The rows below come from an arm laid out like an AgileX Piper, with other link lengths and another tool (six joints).
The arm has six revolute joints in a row. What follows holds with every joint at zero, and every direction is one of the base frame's. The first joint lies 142.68 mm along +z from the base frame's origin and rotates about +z. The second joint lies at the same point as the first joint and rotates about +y. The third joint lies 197.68 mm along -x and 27.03 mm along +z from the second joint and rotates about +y. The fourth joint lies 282.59 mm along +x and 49.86 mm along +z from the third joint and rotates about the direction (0.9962, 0, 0.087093). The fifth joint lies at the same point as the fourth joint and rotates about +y. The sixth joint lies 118.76 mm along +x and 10.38 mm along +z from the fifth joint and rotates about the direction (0.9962, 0, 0.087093). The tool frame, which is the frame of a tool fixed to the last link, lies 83.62 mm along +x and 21 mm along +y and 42.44 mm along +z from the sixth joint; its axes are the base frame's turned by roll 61.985, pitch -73.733 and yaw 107.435 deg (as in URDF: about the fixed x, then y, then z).
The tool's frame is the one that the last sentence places.
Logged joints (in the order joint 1, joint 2, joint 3, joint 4, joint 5, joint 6), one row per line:
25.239 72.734 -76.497 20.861 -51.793 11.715
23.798 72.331 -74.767 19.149 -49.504 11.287
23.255 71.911 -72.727 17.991 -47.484 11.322
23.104 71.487 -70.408 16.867 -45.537 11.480
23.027 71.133 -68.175 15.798 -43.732 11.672
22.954 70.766 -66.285 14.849 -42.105 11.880
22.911 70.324 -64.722 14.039 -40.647 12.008
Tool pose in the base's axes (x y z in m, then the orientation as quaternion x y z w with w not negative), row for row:
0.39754 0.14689 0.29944 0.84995 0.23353 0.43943 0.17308
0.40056 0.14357 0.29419 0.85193 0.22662 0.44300 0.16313
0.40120 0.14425 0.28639 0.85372 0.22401 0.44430 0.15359
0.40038 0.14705 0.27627 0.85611 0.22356 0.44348 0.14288
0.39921 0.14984 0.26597 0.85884 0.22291 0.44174 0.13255
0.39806 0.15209 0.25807 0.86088 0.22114 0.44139 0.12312
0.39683 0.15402 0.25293 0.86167 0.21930 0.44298 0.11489
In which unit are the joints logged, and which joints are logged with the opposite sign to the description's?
The joints are logged in degrees. Opposite sign: joint 4, joint 5.
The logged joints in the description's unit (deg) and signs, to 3 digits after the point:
25.239 72.734 -76.497 -20.861 51.793 11.715
23.798 72.331 -74.767 -19.149 49.504 11.287
23.255 71.911 -72.727 -17.991 47.484 11.322
23.104 71.487 -70.408 -16.867 45.537 11.480
23.027 71.133 -68.175 -15.798 43.732 11.672
22.954 70.766 -66.285 -14.849 42.105 11.880
22.911 70.324 -64.722 -14.039 40.647 12.008

